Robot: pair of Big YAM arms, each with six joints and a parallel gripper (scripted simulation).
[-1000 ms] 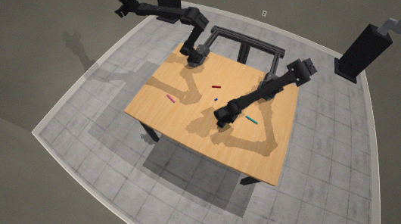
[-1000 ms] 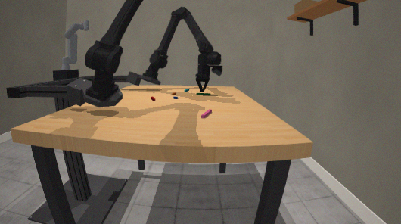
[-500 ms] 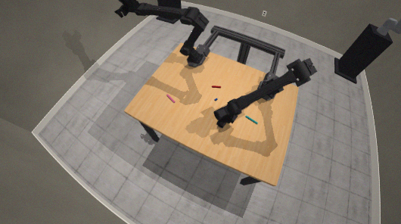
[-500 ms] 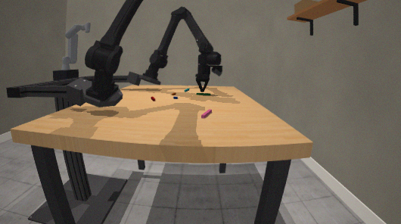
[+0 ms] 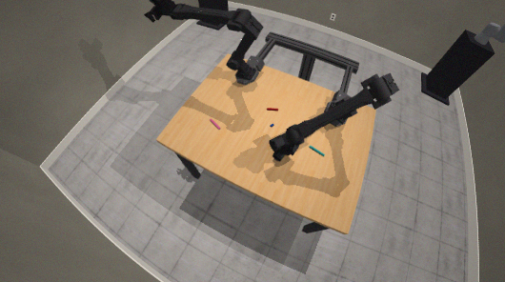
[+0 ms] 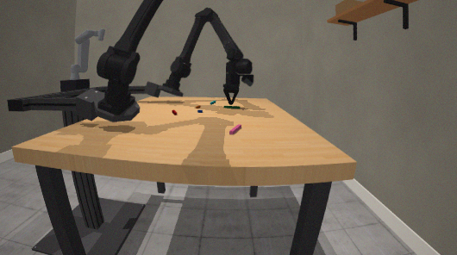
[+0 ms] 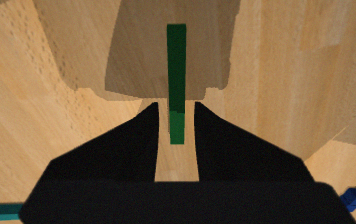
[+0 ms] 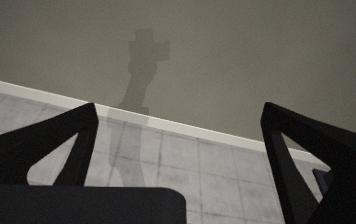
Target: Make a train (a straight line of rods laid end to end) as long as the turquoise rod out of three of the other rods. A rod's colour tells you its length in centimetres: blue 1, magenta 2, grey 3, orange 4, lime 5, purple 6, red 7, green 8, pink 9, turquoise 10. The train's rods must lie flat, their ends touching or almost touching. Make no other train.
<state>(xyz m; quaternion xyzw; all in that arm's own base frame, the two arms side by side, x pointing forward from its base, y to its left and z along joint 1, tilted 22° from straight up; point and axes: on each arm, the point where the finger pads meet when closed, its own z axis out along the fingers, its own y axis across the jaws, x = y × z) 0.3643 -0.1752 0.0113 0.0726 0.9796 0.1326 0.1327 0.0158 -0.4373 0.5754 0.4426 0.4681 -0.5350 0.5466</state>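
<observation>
My left hand is 20 mm above the green rod. From my left hand the other things lie so: red rod 230 mm behind, 190 mm to the right, 20 mm below; turquoise rod 110 mm behind, 150 mm to the left, 20 mm below; orange rod 160 mm behind, 30 mm to the right, 20 mm below.
</observation>
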